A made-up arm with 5 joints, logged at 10 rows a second.
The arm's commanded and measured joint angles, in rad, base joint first. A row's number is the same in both.
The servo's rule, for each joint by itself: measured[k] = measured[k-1] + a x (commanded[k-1-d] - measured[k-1]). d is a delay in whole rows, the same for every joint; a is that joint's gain. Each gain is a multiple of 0.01, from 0.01 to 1. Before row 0 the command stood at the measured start. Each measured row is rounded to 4 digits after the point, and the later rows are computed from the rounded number. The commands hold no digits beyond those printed.
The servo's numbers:
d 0
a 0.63 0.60 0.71 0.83 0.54
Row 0, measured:
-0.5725 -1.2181 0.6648 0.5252 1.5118
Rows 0 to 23, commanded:
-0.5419 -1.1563 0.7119 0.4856 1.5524
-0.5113 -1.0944 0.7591 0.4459 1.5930
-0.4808 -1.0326 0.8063 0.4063 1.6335
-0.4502 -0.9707 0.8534 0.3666 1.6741
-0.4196 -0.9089 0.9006 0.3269 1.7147
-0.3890 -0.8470 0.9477 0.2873 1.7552
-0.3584 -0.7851 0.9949 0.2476 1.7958
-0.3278 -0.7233 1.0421 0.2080 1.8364
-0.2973 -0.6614 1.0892 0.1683 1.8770
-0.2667 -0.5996 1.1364 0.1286 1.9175
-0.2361 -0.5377 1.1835 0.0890 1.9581
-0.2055 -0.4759 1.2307 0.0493 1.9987
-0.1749 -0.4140 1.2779 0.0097 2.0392
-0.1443 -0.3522 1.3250 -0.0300 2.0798
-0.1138 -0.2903 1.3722 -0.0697 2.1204
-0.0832 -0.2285 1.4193 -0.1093 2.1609
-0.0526 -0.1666 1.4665 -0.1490 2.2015
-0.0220 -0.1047 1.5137 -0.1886 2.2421
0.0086 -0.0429 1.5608 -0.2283 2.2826
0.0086 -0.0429 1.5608 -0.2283 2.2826
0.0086 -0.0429 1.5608 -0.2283 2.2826
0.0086 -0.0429 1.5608 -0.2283 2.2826
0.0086 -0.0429 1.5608 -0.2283 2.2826
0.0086 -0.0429 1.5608 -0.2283 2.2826
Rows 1 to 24, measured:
-0.5532 -1.1810 0.6982 0.4923 1.5337
-0.5268 -1.1290 0.7414 0.4538 1.5657
-0.4978 -1.0712 0.7875 0.4144 1.6023
-0.4678 -1.0109 0.8343 0.3747 1.6411
-0.4374 -0.9497 0.8814 0.3350 1.6808
-0.4069 -0.8881 0.9285 0.2954 1.7210
-0.3763 -0.8263 0.9756 0.2557 1.7614
-0.3457 -0.7645 1.0228 0.2161 1.8019
-0.3152 -0.7026 1.0699 0.1764 1.8425
-0.2846 -0.6408 1.1171 0.1367 1.8830
-0.2540 -0.5789 1.1642 0.0971 1.9236
-0.2234 -0.5171 1.2114 0.0574 1.9642
-0.1928 -0.4552 1.2586 0.0178 2.0047
-0.1622 -0.3934 1.3057 -0.0219 2.0453
-0.1317 -0.3315 1.3529 -0.0616 2.0859
-0.1011 -0.2697 1.4000 -0.1012 2.1264
-0.0705 -0.2078 1.4472 -0.1409 2.1670
-0.0399 -0.1459 1.4944 -0.1805 2.2076
-0.0093 -0.0841 1.5415 -0.2202 2.2481
0.0020 -0.0594 1.5552 -0.2269 2.2667
0.0062 -0.0495 1.5592 -0.2281 2.2753
0.0077 -0.0455 1.5603 -0.2283 2.2792
0.0083 -0.0439 1.5607 -0.2283 2.2810
0.0085 -0.0433 1.5608 -0.2283 2.2819

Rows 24 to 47, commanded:
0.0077 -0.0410 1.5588 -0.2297 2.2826
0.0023 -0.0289 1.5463 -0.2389 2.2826
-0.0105 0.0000 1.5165 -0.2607 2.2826
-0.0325 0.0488 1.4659 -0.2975 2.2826
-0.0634 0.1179 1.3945 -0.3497 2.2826
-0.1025 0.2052 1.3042 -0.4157 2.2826
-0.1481 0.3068 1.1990 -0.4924 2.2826
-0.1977 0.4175 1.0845 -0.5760 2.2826
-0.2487 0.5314 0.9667 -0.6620 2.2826
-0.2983 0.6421 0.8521 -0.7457 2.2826
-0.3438 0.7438 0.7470 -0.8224 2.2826
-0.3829 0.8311 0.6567 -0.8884 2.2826
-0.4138 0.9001 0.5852 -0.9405 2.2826
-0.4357 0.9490 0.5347 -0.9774 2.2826
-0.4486 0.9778 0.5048 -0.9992 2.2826
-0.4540 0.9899 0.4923 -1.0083 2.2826
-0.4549 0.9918 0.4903 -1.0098 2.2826
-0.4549 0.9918 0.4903 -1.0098 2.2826
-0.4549 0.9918 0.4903 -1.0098 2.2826
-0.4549 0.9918 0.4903 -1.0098 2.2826
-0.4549 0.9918 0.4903 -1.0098 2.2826
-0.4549 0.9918 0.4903 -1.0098 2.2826
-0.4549 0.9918 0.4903 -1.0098 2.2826
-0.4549 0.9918 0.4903 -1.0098 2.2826
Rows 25 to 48, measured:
0.0080 -0.0419 1.5594 -0.2295 2.2823
0.0044 -0.0341 1.5501 -0.2373 2.2825
-0.0050 -0.0136 1.5262 -0.2567 2.2826
-0.0223 0.0238 1.4834 -0.2906 2.2826
-0.0482 0.0803 1.4203 -0.3397 2.2826
-0.0824 0.1552 1.3379 -0.4028 2.2826
-0.1238 0.2462 1.2393 -0.4772 2.2826
-0.1704 0.3490 1.1294 -0.5592 2.2826
-0.2197 0.4584 1.0139 -0.6445 2.2826
-0.2692 0.5686 0.8990 -0.7285 2.2826
-0.3162 0.6737 0.7911 -0.8064 2.2826
-0.3582 0.7681 0.6957 -0.8745 2.2826
-0.3932 0.8473 0.6172 -0.9293 2.2826
-0.4200 0.9083 0.5586 -0.9692 2.2826
-0.4380 0.9500 0.5204 -0.9941 2.2826
-0.4481 0.9739 0.5004 -1.0059 2.2826
-0.4524 0.9846 0.4932 -1.0091 2.2826
-0.4540 0.9889 0.4911 -1.0097 2.2826
-0.4546 0.9906 0.4905 -1.0098 2.2826
-0.4548 0.9913 0.4904 -1.0098 2.2826
-0.4549 0.9916 0.4903 -1.0098 2.2826
-0.4549 0.9917 0.4903 -1.0098 2.2826
-0.4549 0.9918 0.4903 -1.0098 2.2826
-0.4549 0.9918 0.4903 -1.0098 2.2826

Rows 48 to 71, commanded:
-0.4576 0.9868 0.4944 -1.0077 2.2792
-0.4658 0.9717 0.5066 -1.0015 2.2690
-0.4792 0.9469 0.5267 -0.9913 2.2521
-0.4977 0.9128 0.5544 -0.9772 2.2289
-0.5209 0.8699 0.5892 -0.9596 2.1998
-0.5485 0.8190 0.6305 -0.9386 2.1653
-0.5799 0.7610 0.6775 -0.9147 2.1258
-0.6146 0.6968 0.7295 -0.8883 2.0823
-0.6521 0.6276 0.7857 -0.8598 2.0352
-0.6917 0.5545 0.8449 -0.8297 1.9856
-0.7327 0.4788 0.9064 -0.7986 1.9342
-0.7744 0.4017 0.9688 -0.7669 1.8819
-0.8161 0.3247 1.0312 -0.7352 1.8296
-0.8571 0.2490 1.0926 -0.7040 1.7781
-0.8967 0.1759 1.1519 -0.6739 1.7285
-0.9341 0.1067 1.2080 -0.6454 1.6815
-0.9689 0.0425 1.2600 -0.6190 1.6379
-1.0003 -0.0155 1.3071 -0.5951 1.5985
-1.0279 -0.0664 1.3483 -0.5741 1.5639
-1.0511 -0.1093 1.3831 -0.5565 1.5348
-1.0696 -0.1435 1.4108 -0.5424 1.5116
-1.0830 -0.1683 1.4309 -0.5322 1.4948
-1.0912 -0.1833 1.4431 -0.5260 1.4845
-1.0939 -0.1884 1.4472 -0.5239 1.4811
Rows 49 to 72, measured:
-0.4566 0.9888 0.4932 -1.0081 2.2808
-0.4624 0.9785 0.5027 -1.0026 2.2744
-0.4730 0.9595 0.5197 -0.9932 2.2624
-0.4886 0.9315 0.5443 -0.9799 2.2443
-0.5089 0.8945 0.5762 -0.9631 2.2203
-0.5338 0.8492 0.6148 -0.9428 2.1906
-0.5628 0.7963 0.6593 -0.9195 2.1556
-0.5954 0.7366 0.7091 -0.8936 2.1160
-0.6311 0.6712 0.7635 -0.8655 2.0724
-0.6693 0.6012 0.8213 -0.8358 2.0255
-0.7092 0.5278 0.8817 -0.8049 1.9762
-0.7503 0.4521 0.9435 -0.7734 1.9253
-0.7918 0.3757 1.0058 -0.7417 1.8736
-0.8329 0.2997 1.0674 -0.7104 1.8220
-0.8731 0.2254 1.1274 -0.6801 1.7715
-0.9115 0.1542 1.1846 -0.6513 1.7229
-0.9477 0.0872 1.2381 -0.6245 1.6770
-0.9808 0.0256 1.2871 -0.6001 1.6346
-1.0105 -0.0296 1.3306 -0.5785 1.5964
-1.0361 -0.0774 1.3679 -0.5602 1.5631
-1.0572 -0.1171 1.3984 -0.5454 1.5353
-1.0735 -0.1478 1.4215 -0.5344 1.5134
-1.0847 -0.1691 1.4368 -0.5274 1.4978
-1.0905 -0.1807 1.4442 -0.5245 1.4888

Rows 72 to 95, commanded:
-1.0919 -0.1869 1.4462 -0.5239 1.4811
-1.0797 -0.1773 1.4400 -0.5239 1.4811
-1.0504 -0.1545 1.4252 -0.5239 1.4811
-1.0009 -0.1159 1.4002 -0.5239 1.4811
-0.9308 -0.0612 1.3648 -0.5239 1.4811
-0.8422 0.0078 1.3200 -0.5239 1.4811
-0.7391 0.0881 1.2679 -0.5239 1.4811
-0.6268 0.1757 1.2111 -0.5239 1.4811
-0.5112 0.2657 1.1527 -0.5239 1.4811
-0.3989 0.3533 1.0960 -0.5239 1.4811
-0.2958 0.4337 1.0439 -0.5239 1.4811
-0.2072 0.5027 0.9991 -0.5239 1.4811
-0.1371 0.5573 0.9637 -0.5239 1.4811
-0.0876 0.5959 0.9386 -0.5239 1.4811
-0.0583 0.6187 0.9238 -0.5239 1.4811
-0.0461 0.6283 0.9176 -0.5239 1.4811
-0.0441 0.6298 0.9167 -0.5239 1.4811
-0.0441 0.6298 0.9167 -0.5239 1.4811
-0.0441 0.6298 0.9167 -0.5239 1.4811
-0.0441 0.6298 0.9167 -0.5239 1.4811
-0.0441 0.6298 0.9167 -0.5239 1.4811
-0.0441 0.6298 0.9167 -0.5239 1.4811
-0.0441 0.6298 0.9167 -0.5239 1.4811
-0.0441 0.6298 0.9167 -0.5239 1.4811
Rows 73 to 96, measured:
-1.0914 -0.1844 1.4456 -0.5240 1.4846
-1.0840 -0.1801 1.4416 -0.5239 1.4827
-1.0628 -0.1647 1.4300 -0.5239 1.4818
-1.0238 -0.1354 1.4088 -0.5239 1.4814
-0.9652 -0.0909 1.3776 -0.5239 1.4812
-0.8877 -0.0317 1.3367 -0.5239 1.4811
-0.7941 0.0402 1.2879 -0.5239 1.4811
-0.6887 0.1215 1.2334 -0.5239 1.4811
-0.5769 0.2080 1.1761 -0.5239 1.4811
-0.4648 0.2952 1.1192 -0.5239 1.4811
-0.3583 0.3783 1.0657 -0.5239 1.4811
-0.2631 0.4529 1.0184 -0.5239 1.4811
-0.1837 0.5155 0.9796 -0.5239 1.4811
-0.1232 0.5637 0.9505 -0.5239 1.4811
-0.0823 0.5967 0.9315 -0.5239 1.4811
-0.0595 0.6157 0.9216 -0.5239 1.4811
-0.0498 0.6242 0.9181 -0.5239 1.4811
-0.0462 0.6276 0.9171 -0.5239 1.4811
-0.0449 0.6289 0.9168 -0.5239 1.4811
-0.0444 0.6294 0.9167 -0.5239 1.4811
-0.0442 0.6296 0.9167 -0.5239 1.4811
-0.0441 0.6297 0.9167 -0.5239 1.4811
-0.0441 0.6298 0.9167 -0.5239 1.4811
-0.0441 0.6298 0.9167 -0.5239 1.4811

